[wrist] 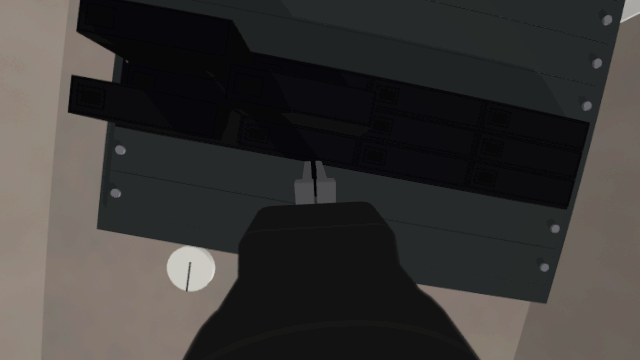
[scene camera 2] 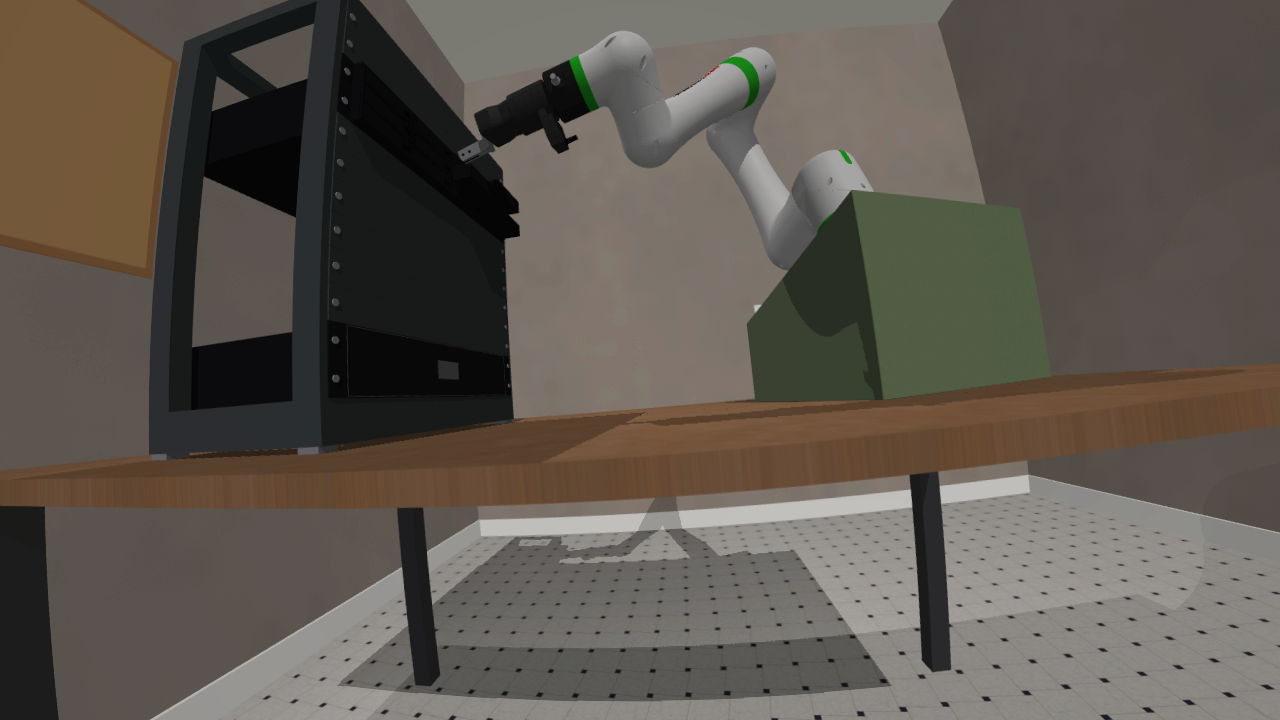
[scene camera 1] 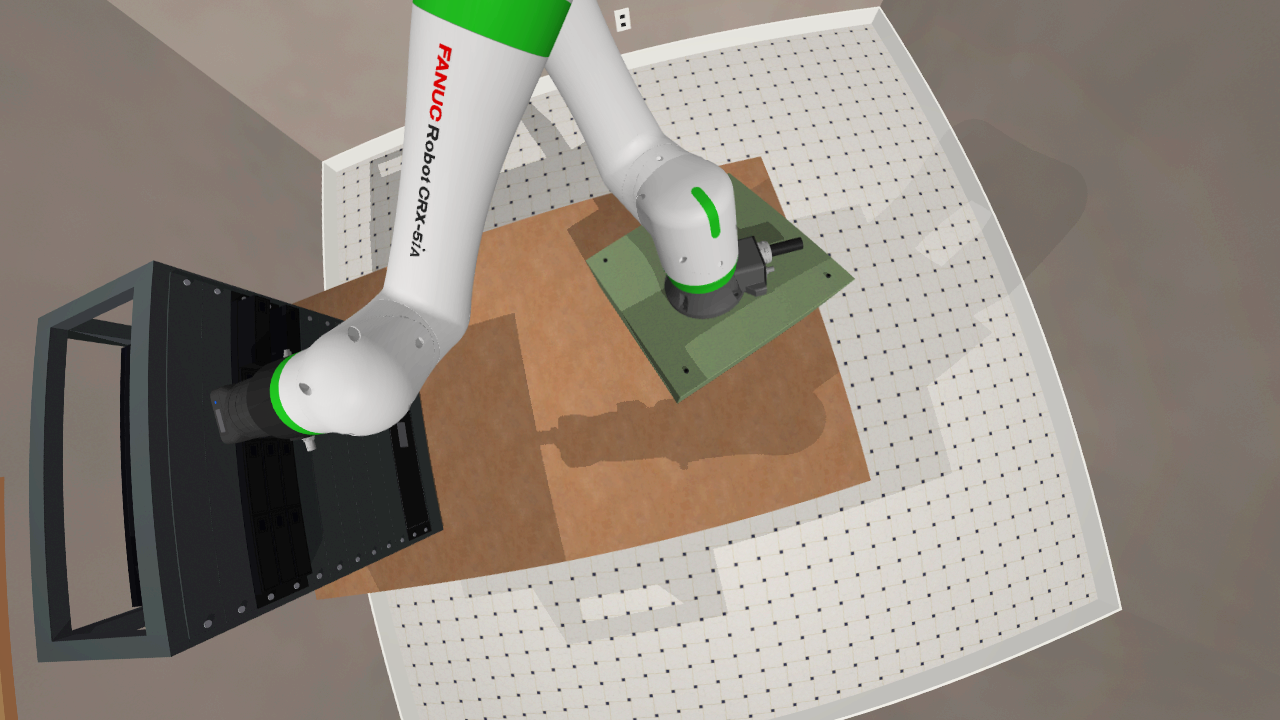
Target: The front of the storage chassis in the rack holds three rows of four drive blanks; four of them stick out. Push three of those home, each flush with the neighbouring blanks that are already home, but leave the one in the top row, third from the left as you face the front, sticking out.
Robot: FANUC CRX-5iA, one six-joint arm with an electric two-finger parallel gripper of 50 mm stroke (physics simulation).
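Places are measured from the arm's base along level axes (x back, y right, z up), in metres.
Pixels of known places: gripper, fingertip midpoint: (wrist: pixel 313 172) (scene camera 2: pixel 461 158); arm's base, link origin: (scene camera 1: pixel 705 284).
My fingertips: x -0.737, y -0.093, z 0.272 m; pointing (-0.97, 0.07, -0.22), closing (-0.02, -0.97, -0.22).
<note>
For each thing: its top centre in the pictures, then the offset to it from my fingertips.
- top row's fourth blank, top centre: (wrist: pixel 197 139) (scene camera 1: pixel 228 337) (scene camera 2: pixel 483 195) dy +0.128, dx -0.022, dz -0.012 m
- bottom row's fourth blank, top centre: (wrist: pixel 204 84) (scene camera 1: pixel 261 344) (scene camera 2: pixel 483 219) dy +0.128, dx -0.022, dz -0.069 m
- middle row's third blank, top centre: (wrist: pixel 303 131) (scene camera 2: pixel 456 183) dy +0.018, dx -0.021, dz -0.040 m
- top row's third blank, top centre: (wrist: pixel 301 159) dy +0.017, dx -0.054, dz -0.012 m
The storage chassis (scene camera 1: pixel 273 483) (scene camera 2: pixel 356 94) sits high in the rack. The wrist view is upside down, its top row lowest, its left columns at right. The top row's fourth blank (wrist: pixel 160 107) and the bottom row's fourth blank (wrist: pixel 160 30) stick out far. The middle row's third blank (wrist: pixel 310 97) sticks out. The top row's third blank (wrist: pixel 305 141) looks about level with its left-hand neighbours. My gripper (wrist: pixel 313 172) (scene camera 2: pixel 463 154) is shut and empty, its tips before the upper edge of that third blank; contact cannot be told. Its fingers are hidden in scene camera 1.
The rack's open frame (scene camera 1: pixel 153 465) (scene camera 2: pixel 308 268) stands on the wooden table (scene camera 1: pixel 626 510) (scene camera 2: pixel 608 474). Flat dark panels lie above and below the chassis. The arm's green pedestal (scene camera 1: pixel 751 344) (scene camera 2: pixel 957 295) stands opposite. A white round clock (wrist: pixel 191 268) hangs on the wall.
</note>
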